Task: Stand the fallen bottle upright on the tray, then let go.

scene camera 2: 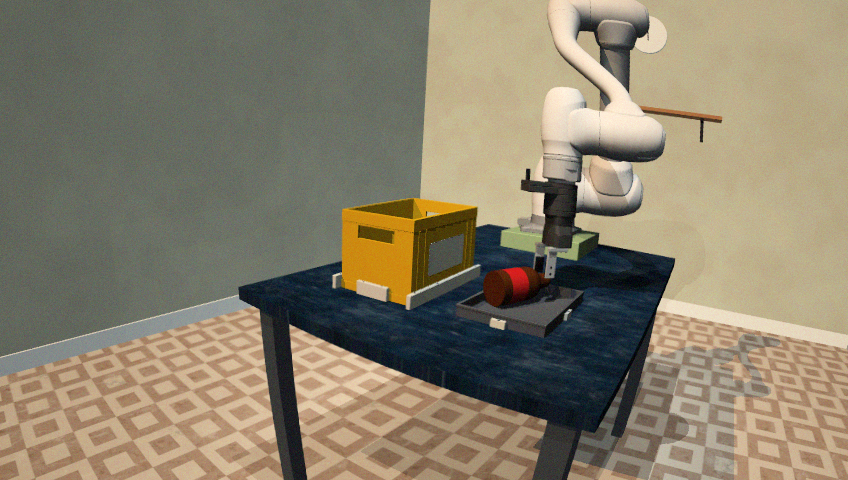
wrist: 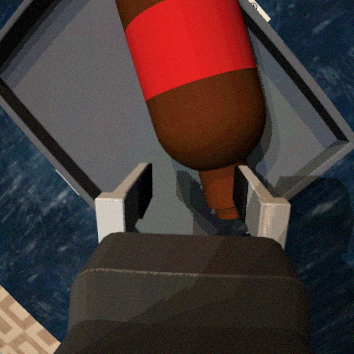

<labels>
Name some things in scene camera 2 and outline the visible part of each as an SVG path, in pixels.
My gripper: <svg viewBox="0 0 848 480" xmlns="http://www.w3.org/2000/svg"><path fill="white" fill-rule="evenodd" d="M544 193L543 214L545 214L545 225L542 242L535 242L533 269L537 272L543 272L545 247L548 247L544 278L554 278L557 252L566 253L568 249L572 248L573 218L576 217L577 196Z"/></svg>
A brown bottle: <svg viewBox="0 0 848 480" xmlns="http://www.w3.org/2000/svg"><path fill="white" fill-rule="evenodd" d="M551 278L544 278L544 273L538 273L531 267L495 270L486 274L483 282L483 291L490 305L494 307L534 298L541 288L546 288L550 284Z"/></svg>
</labels>
